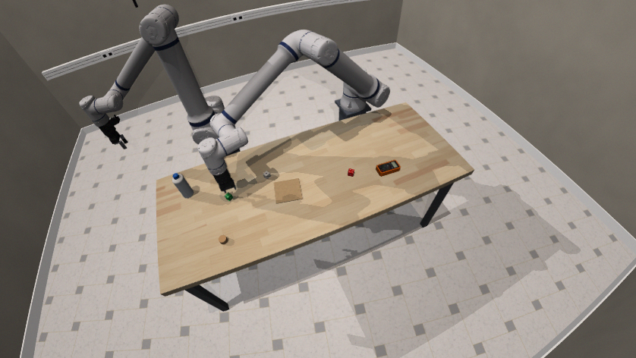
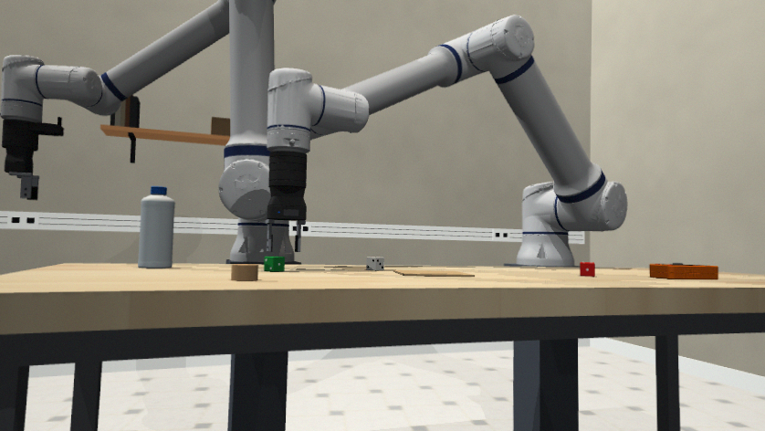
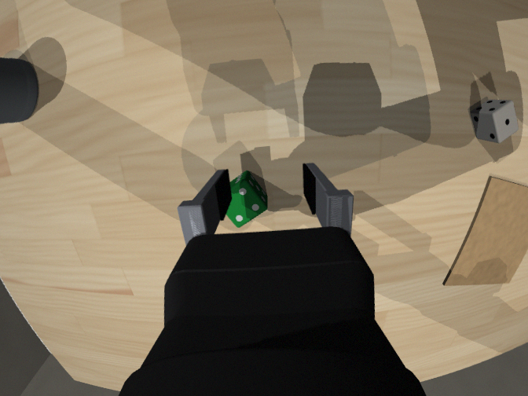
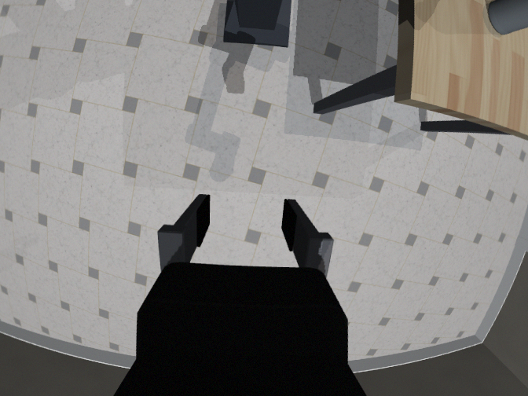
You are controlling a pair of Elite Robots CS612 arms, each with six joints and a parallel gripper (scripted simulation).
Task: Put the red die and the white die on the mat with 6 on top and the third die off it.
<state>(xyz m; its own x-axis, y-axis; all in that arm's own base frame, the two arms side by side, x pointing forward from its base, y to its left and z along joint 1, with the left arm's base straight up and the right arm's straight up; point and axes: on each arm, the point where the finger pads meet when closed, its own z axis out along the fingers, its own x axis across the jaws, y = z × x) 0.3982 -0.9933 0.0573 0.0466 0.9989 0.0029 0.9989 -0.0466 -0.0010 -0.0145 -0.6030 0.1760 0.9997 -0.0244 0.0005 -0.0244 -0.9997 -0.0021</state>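
The green die lies 20 mm ahead of my left hand, 20 mm to the right of it and 40 mm below it. Round my left hand: white die 60 mm behind, 210 mm to the left, 40 mm below; brown cylinder 270 mm ahead, 70 mm to the right, 50 mm below; grey bottle 90 mm behind, 260 mm to the right, 20 mm above.
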